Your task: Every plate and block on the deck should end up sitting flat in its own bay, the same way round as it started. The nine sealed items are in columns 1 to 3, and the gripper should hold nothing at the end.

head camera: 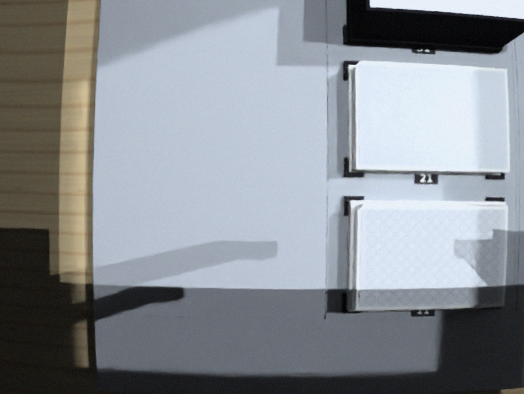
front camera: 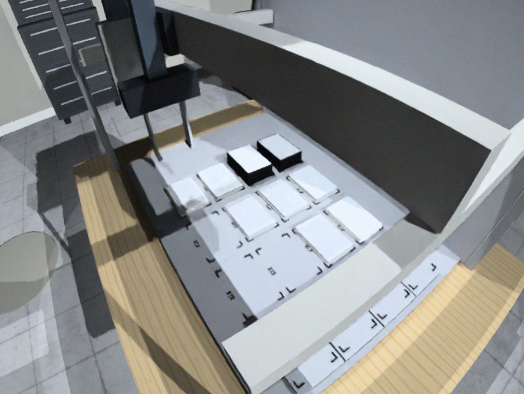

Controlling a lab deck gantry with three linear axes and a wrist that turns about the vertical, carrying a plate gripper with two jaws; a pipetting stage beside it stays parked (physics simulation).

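Frame: origin at the robot's base, x back, y right, z up, level; centimetres.
Where they show: gripper, fingertip midpoint: (front camera: 174, 151); robot's base, origin of the base link: (head camera: 345, 308) (front camera: 165, 190).
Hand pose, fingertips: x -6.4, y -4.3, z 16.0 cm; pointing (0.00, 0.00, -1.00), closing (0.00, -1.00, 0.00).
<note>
Each offset is from my fingertips to the centre of the thing. "spot": to the spot under its first point. Level surfaces: height alone.
My gripper (front camera: 174, 152) is open and empty, hanging over the back-left deck beyond column 1; it does not show in the head view. Two dark blocks with white tops, one in bay 31 {spot: dx -3.2, dy -19.2, dz -11.6 cm} (front camera: 249, 165) (head camera: 430, 32) and one behind it {dx +0.0, dy -32.1, dz -13.9 cm} (front camera: 280, 150), sit flat. White plates sit flat in bay 21 {spot: dx -0.9, dy -10.6, dz -14.6 cm} (front camera: 220, 180) (head camera: 425, 117) and bay 11 {spot: dx -1.4, dy -0.6, dz -14.6 cm} (front camera: 189, 195) (head camera: 425, 250), inside corner marks. Column 2 holds three flat plates {dx -16.4, dy -10.7, dz -15.3 cm} (front camera: 250, 216) {dx -16.4, dy -21.4, dz -15.3 cm} (front camera: 283, 198) {dx -16.4, dy -32.1, dz -15.3 cm} (front camera: 313, 183). Column 3 holds two {dx -32.8, dy -21.4, dz -15.3 cm} (front camera: 324, 237) {dx -32.8, dy -32.1, dz -15.3 cm} (front camera: 354, 219). Some lower plate edges are hidden.
The grey deck {dz -16.0 cm} (front camera: 215, 145) (head camera: 215, 150) has a wooden surround (front camera: 110, 240) (head camera: 35, 125). A pale beam (front camera: 310, 320) crosses the front, and a tall dark panel (front camera: 325, 105) runs along the right. Printed bay corners show at the front left. Shadows cross bay 11. A drawer cabinet (front camera: 65, 60) stands behind.
</note>
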